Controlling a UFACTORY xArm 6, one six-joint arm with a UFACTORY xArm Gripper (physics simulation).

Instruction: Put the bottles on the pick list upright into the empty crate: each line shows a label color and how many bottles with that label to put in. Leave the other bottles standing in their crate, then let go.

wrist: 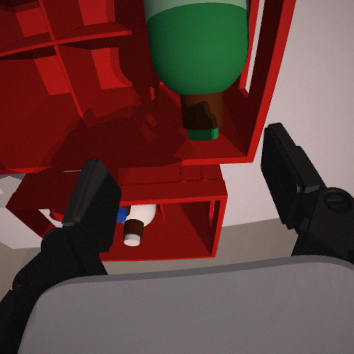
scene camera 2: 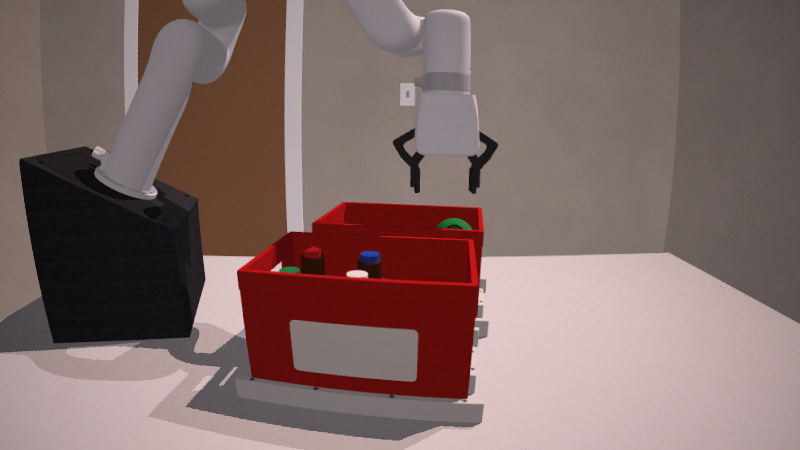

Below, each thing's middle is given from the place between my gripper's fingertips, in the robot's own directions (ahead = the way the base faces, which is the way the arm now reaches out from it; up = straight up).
My hand is 130 mm past the white-capped bottle (wrist: pixel 140 215), 220 mm to the left of it and 140 mm above it. From my hand the other things lie so: pale crate rail (scene camera 2: pixel 335 400) (140 mm behind, 270 mm to the right, 210 mm below); then pale crate panel (scene camera 2: pixel 357 351) (140 mm behind, 270 mm to the right, 140 mm below).
